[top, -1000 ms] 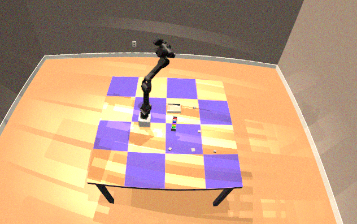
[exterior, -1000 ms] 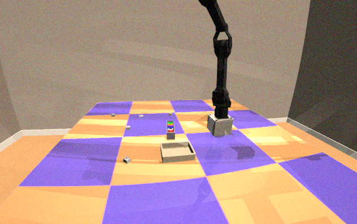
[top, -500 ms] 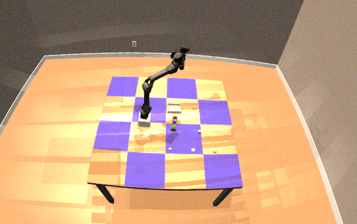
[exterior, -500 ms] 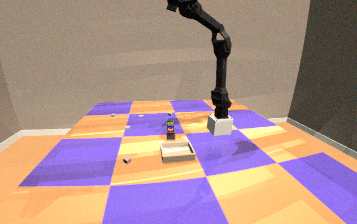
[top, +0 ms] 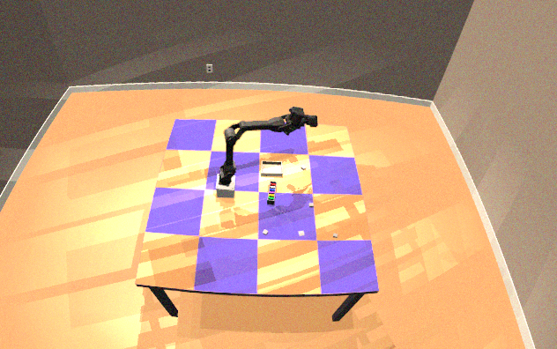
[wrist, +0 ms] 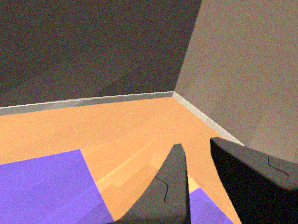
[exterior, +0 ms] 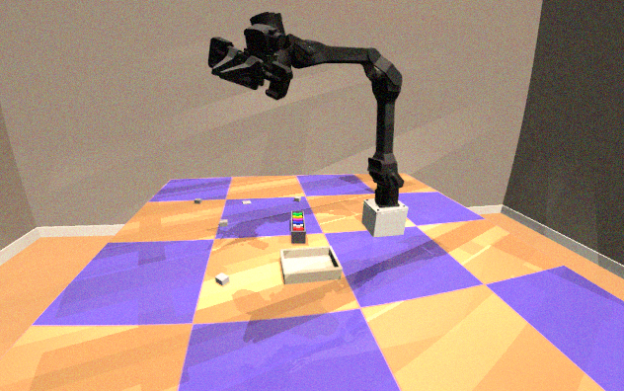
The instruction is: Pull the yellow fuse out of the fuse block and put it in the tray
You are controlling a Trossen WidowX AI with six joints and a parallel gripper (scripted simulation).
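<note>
The beige tray lies 43 cm below my gripper tip, 17 cm behind it and 6 cm to the right of it.
</note>
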